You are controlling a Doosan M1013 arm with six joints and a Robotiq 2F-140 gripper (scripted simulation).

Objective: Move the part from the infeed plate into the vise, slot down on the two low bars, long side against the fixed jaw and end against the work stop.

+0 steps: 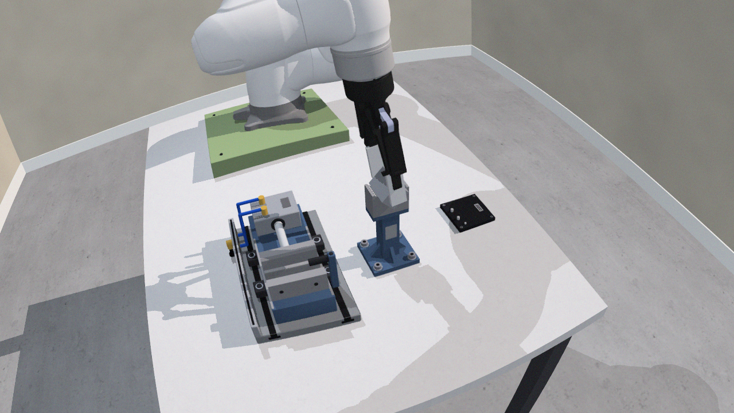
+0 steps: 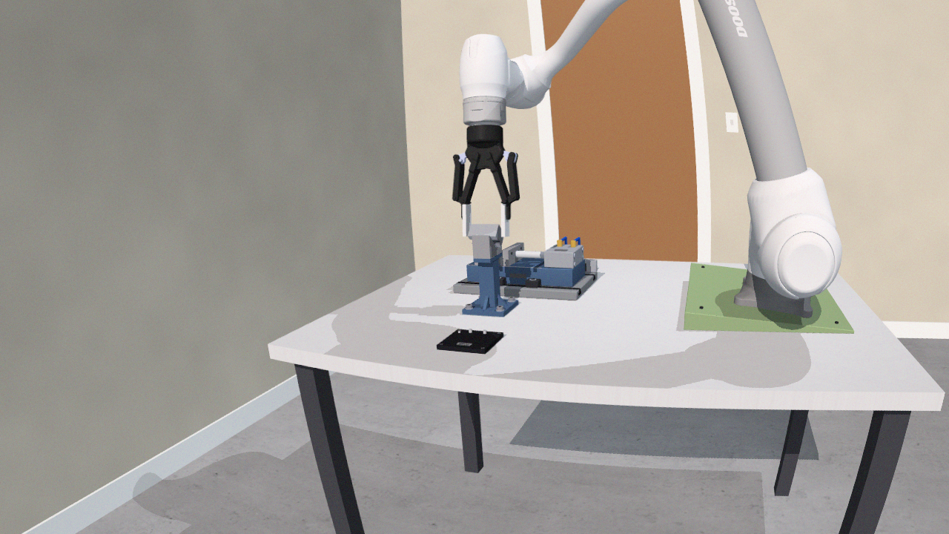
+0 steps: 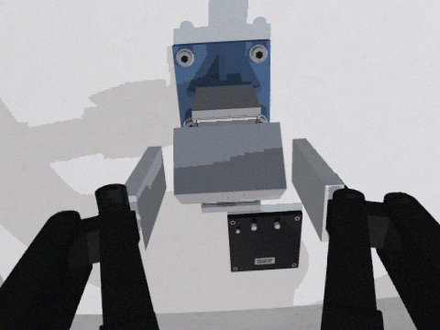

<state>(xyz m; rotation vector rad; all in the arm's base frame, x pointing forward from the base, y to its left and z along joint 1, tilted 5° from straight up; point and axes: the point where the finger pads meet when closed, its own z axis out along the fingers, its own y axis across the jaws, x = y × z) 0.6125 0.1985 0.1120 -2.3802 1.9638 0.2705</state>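
My gripper is now 3 cm above the part and 1 cm to the right of it. Also, from my hand: blue work stop post: 12 cm below, 11 cm to the right, 8 cm ahead; then blue v-block stand: 12 cm below; then work stop: 13 cm to the right, 9 cm below, 8 cm ahead.
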